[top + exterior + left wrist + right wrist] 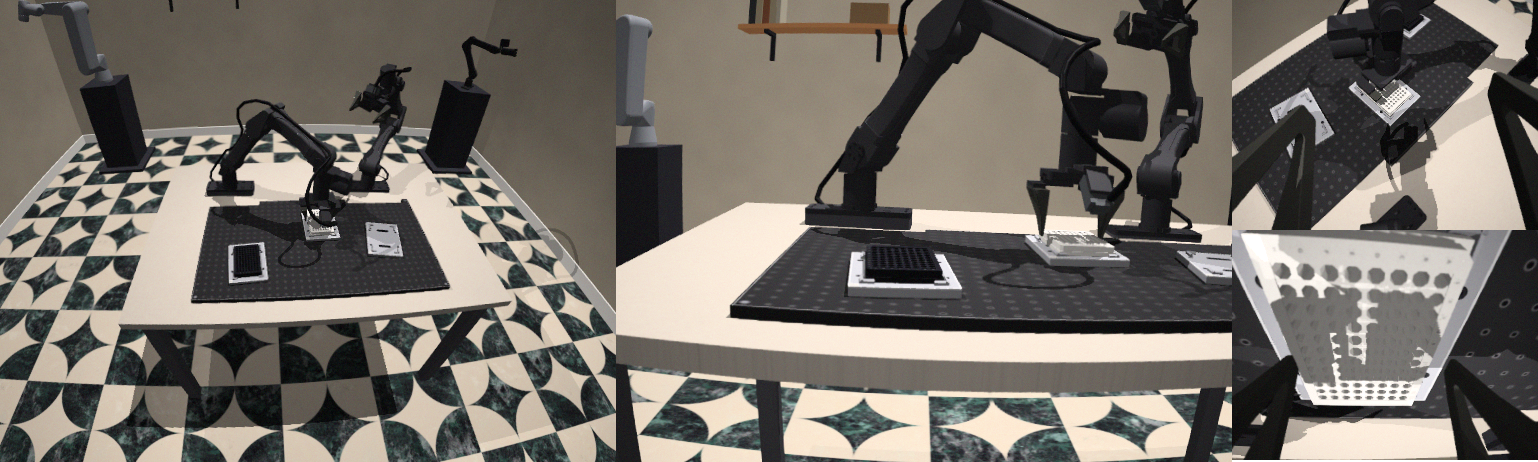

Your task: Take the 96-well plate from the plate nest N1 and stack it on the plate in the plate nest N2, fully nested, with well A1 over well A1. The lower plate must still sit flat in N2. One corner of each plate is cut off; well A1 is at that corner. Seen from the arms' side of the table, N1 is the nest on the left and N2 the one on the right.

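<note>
Now: right hand 2 cm above the white 96-well plate, 1 cm to the right of it and 1 cm short of it. Round my right hand: black 96-well plate: 25 cm to the right, 18 cm ahead, 2 cm below.
</note>
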